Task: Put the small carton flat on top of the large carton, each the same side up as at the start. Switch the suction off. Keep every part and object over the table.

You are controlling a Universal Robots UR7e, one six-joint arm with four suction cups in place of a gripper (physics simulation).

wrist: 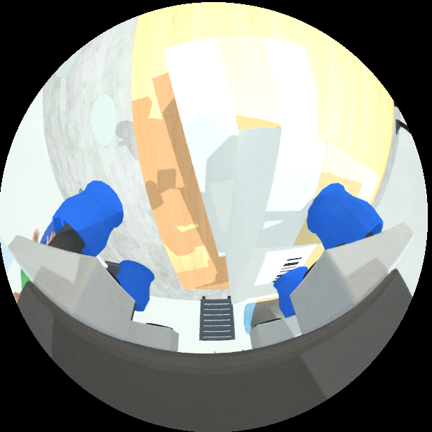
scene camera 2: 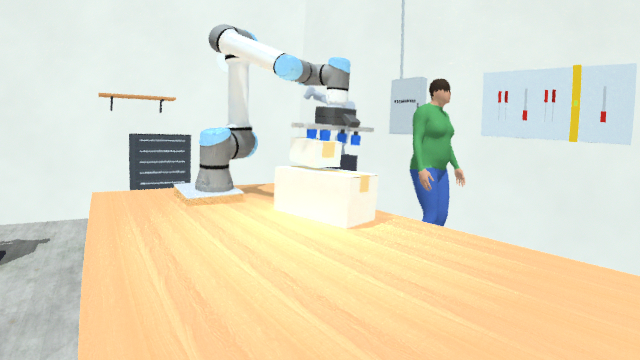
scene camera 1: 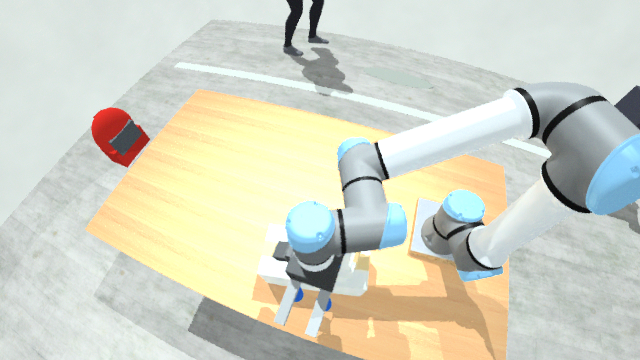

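Small white carton [wrist: 279, 171] [scene camera 2: 312, 152] visible. Large white carton [scene camera 1: 272, 271] [wrist: 221, 85] [scene camera 2: 342, 198] likewise visible. My suction head [wrist: 335, 216] can be seen too.
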